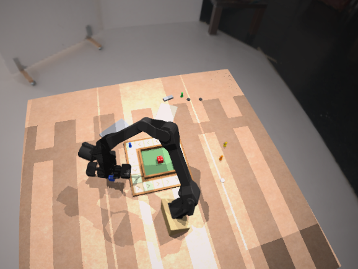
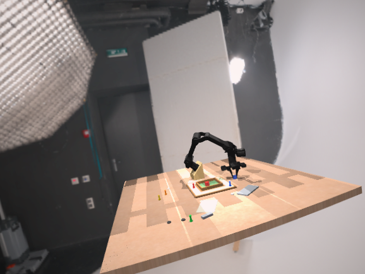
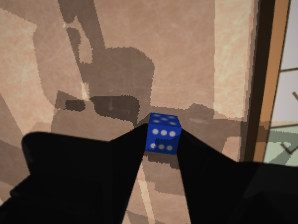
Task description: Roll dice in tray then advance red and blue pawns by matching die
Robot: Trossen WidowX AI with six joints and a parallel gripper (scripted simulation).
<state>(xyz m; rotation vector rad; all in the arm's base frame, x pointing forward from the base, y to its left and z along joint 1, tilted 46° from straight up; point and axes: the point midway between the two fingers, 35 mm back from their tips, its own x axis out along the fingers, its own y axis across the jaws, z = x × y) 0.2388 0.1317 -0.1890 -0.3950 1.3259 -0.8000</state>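
Right now my gripper tip is 33 cm to the left of the red pawn, 2 cm below it and 1 cm short of it. The rest, counted from my gripper tip: blue pawn 15 cm ahead, 11 cm to the right, 2 cm above; orange pawn 54 cm to the right, 2 cm behind, 1 cm above; grey plate 27 cm ahead, 5 cm to the right, 1 cm below.
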